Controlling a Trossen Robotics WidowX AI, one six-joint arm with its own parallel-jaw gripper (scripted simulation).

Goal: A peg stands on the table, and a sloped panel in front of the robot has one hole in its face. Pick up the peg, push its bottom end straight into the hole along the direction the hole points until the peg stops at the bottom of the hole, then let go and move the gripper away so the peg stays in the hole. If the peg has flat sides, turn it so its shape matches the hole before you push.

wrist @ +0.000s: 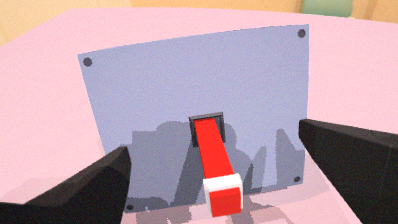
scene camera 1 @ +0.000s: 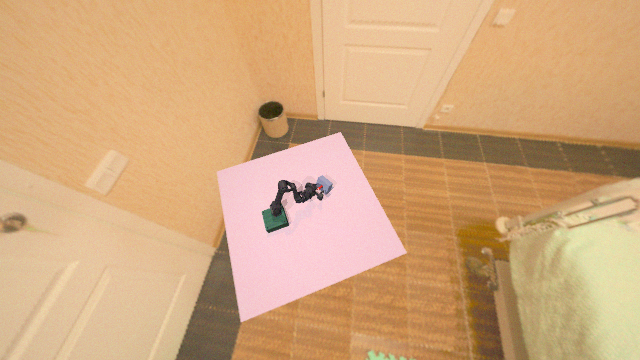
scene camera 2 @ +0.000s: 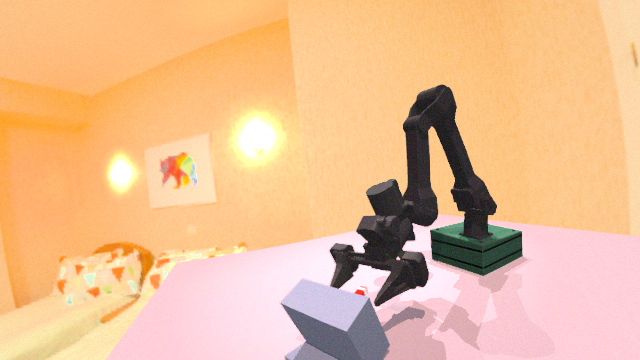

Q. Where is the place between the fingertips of my gripper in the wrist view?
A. At 216,141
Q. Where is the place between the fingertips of my gripper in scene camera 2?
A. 351,297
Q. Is my gripper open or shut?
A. Open.
